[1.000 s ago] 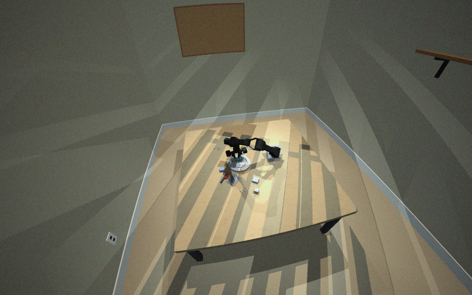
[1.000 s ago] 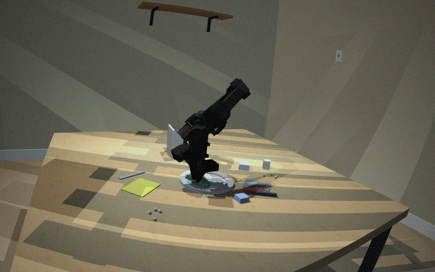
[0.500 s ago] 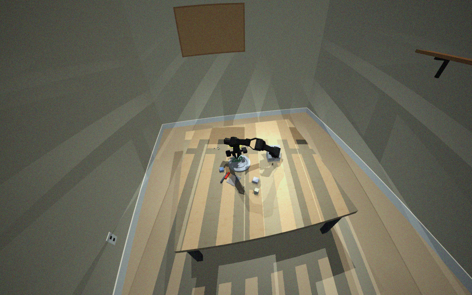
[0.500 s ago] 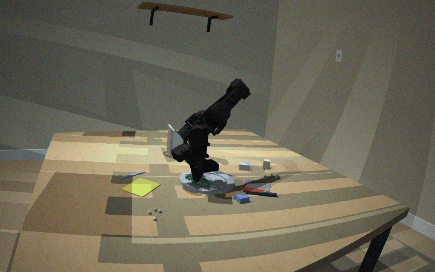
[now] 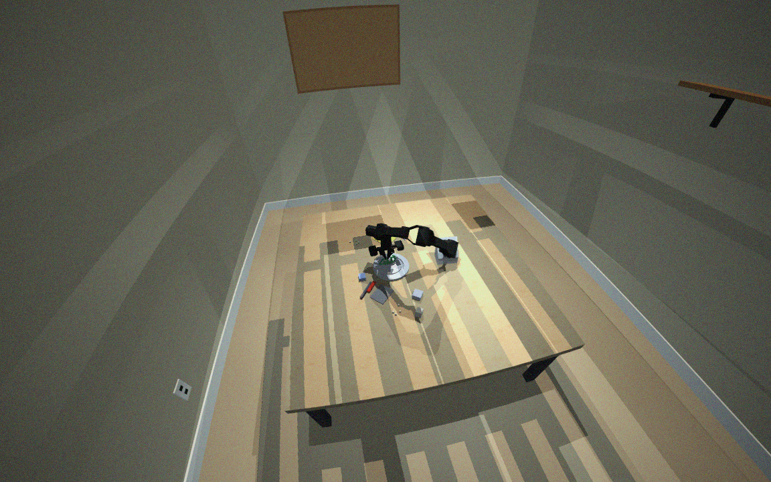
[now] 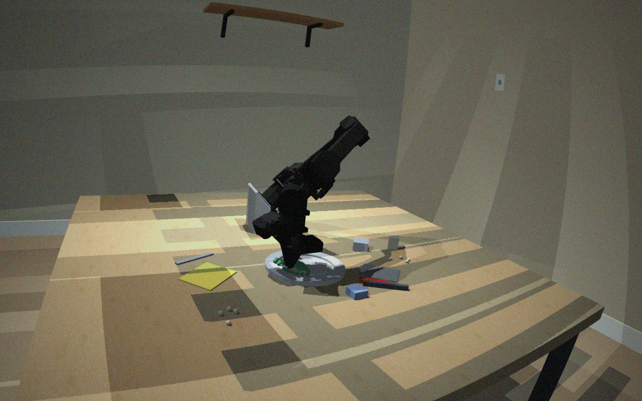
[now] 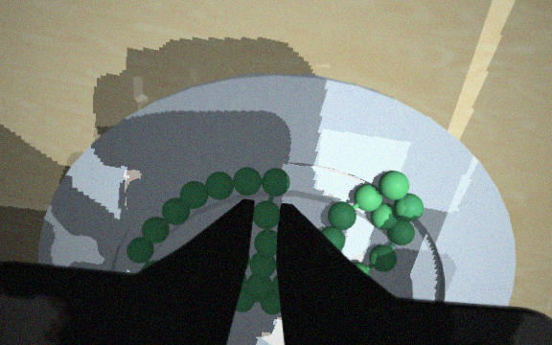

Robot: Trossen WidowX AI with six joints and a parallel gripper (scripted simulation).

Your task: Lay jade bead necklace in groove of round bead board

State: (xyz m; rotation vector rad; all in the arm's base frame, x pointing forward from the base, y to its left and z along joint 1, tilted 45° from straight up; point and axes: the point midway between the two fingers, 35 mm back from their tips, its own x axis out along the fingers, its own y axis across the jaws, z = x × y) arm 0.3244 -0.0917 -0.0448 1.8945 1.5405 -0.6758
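The round grey bead board lies 5 cm to the left of my gripper tip, 1 cm below it and 1 cm behind it. The rest, counted from my gripper tip: yellow sheet (19 cm to the right, 4 cm behind, 1 cm below); then blue block (16 cm ahead, 8 cm to the left, 1 cm below); then red and black pen (17 cm to the left, 14 cm ahead, 1 cm below).
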